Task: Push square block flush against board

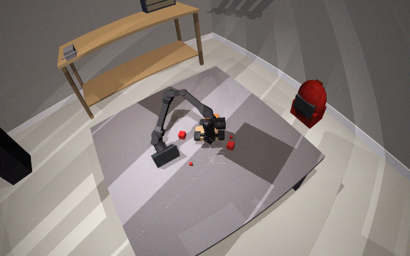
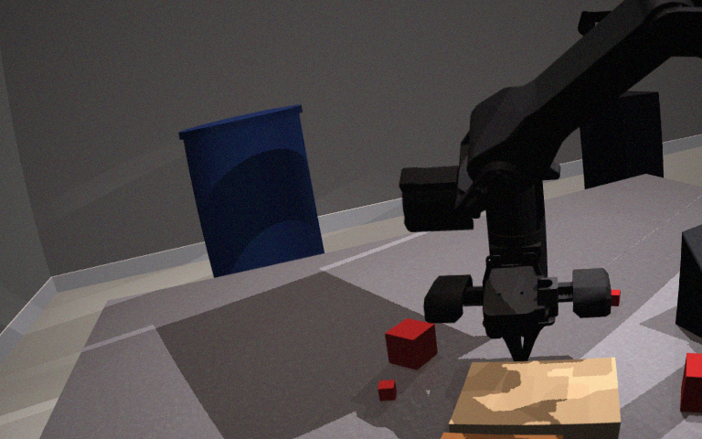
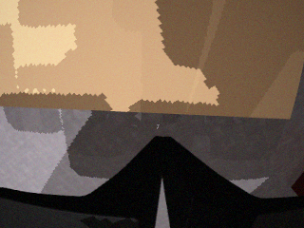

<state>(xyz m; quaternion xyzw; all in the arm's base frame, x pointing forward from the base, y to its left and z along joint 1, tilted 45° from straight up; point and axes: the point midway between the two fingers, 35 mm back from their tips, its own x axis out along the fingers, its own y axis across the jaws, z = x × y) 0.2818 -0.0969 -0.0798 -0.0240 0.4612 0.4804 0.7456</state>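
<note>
The tan board is 80 mm to the left of my gripper tip, 30 mm ahead of it and 10 mm above it. From my gripper tip the other things lie so: orange square block 140 mm to the left, 130 mm ahead, 10 mm above.
</note>
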